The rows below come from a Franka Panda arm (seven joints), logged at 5 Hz.
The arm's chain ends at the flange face. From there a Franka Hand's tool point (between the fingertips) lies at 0.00 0.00 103.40 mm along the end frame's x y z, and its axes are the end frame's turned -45 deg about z.
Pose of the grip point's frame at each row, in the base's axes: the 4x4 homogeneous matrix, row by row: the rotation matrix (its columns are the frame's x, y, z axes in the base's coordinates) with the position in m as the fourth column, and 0 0 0 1 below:
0.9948, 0.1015, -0.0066, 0.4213; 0.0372, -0.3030, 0.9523, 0.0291; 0.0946, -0.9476, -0.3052, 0.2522; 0, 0, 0, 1
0.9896, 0.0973, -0.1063, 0.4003; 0.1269, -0.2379, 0.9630, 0.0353; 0.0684, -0.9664, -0.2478, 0.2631; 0, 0, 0, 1
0.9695, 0.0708, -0.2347, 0.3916; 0.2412, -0.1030, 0.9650, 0.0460; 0.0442, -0.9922, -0.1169, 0.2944; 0, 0, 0, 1
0.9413, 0.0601, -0.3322, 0.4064; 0.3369, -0.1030, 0.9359, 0.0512; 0.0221, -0.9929, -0.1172, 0.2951; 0, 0, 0, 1
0.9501, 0.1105, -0.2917, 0.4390; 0.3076, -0.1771, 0.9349, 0.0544; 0.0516, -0.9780, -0.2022, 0.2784; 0, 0, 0, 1
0.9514, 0.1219, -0.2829, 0.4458; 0.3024, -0.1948, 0.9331, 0.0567; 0.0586, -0.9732, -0.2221, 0.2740; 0, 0, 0, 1
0.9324, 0.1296, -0.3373, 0.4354; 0.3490, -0.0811, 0.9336, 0.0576; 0.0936, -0.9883, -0.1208, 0.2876; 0, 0, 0, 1
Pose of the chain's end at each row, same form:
0.7752, -0.6317, -0.0066, 0.4220; -0.1879, -0.2406, 0.9523, -0.0694; -0.6032, -0.7369, -0.3052, 0.2838; 0, 0, 0, 1
0.7686, -0.6310, -0.1063, 0.4113; -0.0785, -0.2580, 0.9630, -0.0643; -0.6350, -0.7317, -0.2478, 0.2887; 0, 0, 0, 1
0.7356, -0.6355, -0.2347, 0.4159; 0.0977, -0.2434, 0.9650, -0.0538; -0.6703, -0.7328, -0.1169, 0.3065; 0, 0, 0, 1
0.7081, -0.6231, -0.3322, 0.4407; 0.1654, -0.3111, 0.9359, -0.0456; -0.6865, -0.7177, -0.1172, 0.3072; 0, 0, 0, 1
0.7500, -0.5937, -0.2917, 0.4692; 0.0923, -0.3427, 0.9349, -0.0423; -0.6551, -0.7280, -0.2022, 0.2993; 0, 0, 0, 1
0.7589, -0.5865, -0.2829, 0.4751; 0.0761, -0.3516, 0.9331, -0.0398; -0.6467, -0.7296, -0.2221, 0.2970; 0, 0, 0, 1
0.7509, -0.5677, -0.3373, 0.4703; 0.1894, -0.3041, 0.9336, -0.0389; -0.6326, -0.7650, -0.1208, 0.3001; 0, 0, 0, 1

